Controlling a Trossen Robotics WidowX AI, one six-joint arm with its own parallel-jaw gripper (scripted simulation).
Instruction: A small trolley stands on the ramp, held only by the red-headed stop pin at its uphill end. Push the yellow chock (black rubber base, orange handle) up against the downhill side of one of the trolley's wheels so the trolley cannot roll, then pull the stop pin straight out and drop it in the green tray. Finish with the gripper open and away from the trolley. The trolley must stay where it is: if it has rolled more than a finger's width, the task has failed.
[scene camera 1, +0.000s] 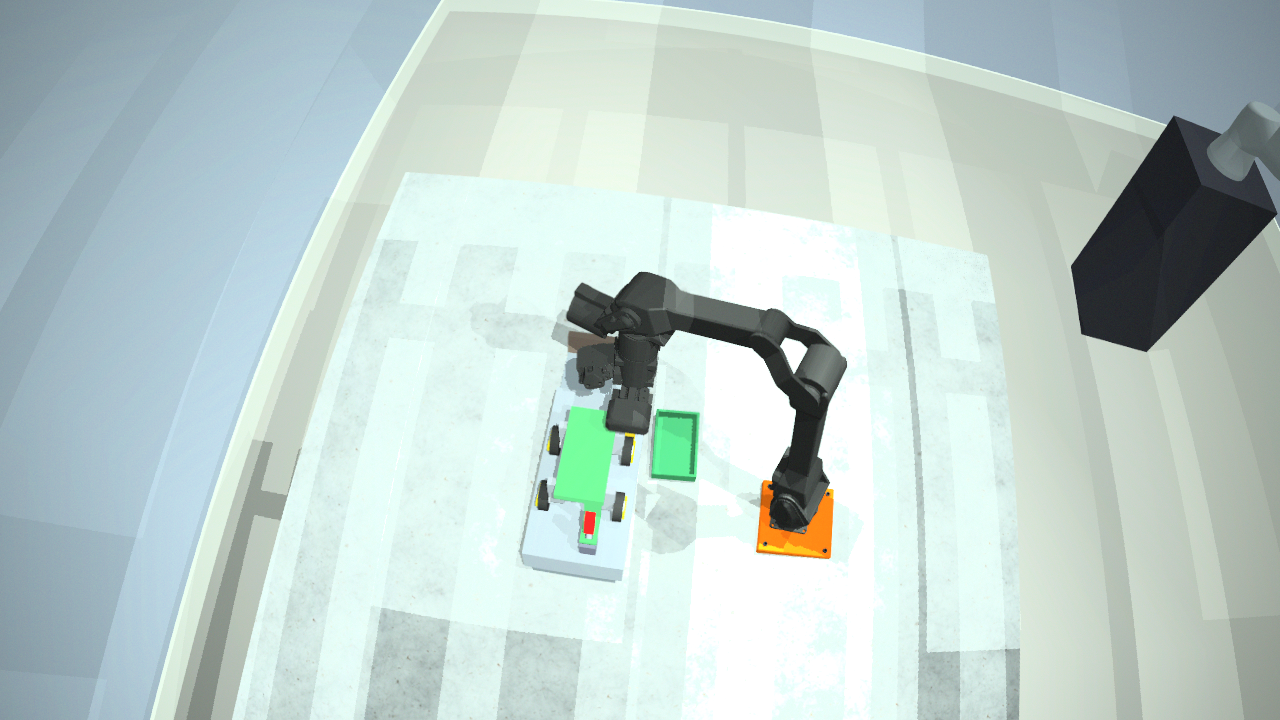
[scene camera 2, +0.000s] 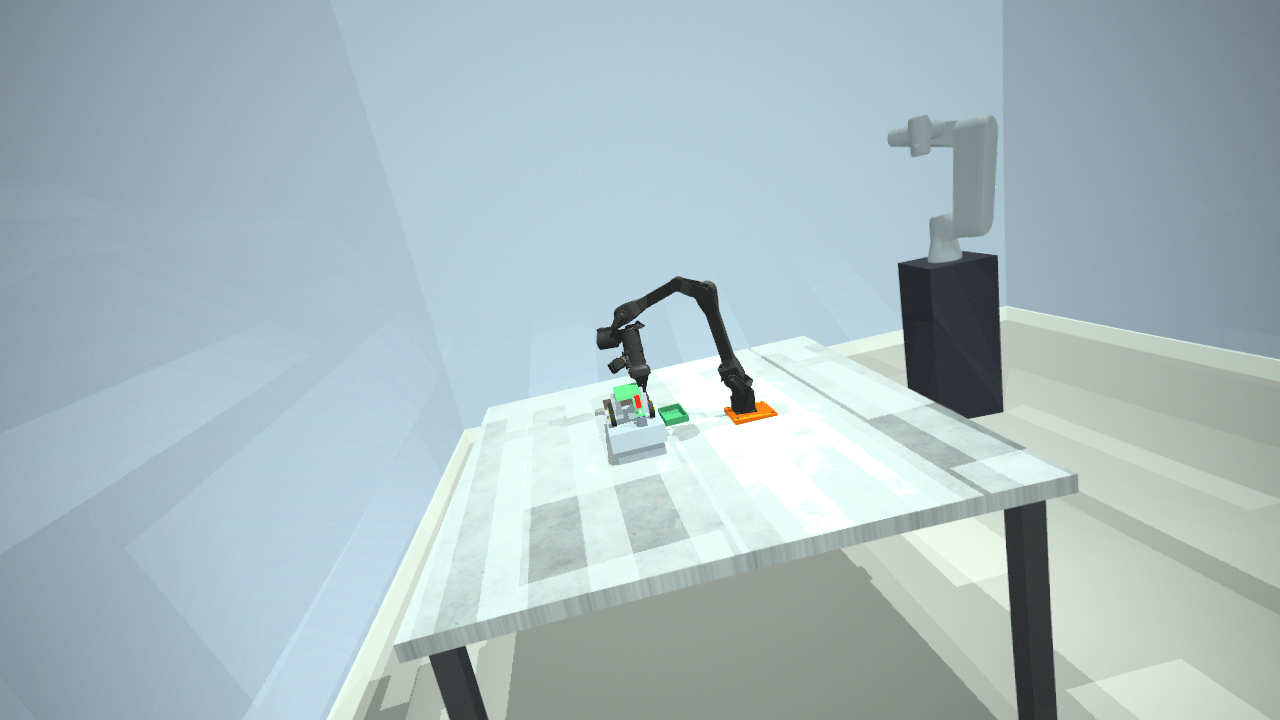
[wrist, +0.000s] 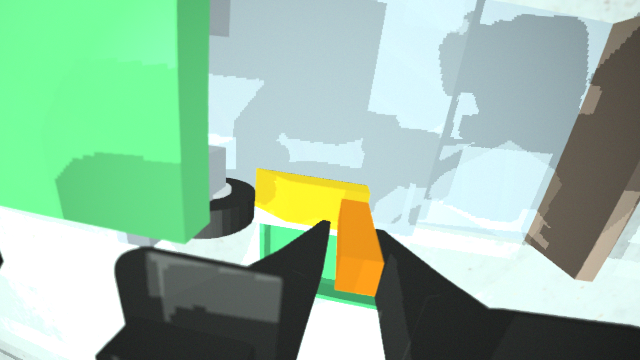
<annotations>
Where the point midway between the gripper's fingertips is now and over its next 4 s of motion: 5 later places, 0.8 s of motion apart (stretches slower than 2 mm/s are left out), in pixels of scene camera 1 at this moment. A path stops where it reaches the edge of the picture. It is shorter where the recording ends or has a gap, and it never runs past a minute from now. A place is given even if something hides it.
My gripper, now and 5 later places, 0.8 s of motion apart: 632, 407; 634, 388; 603, 428; 591, 501; 589, 513; 587, 524
</annotations>
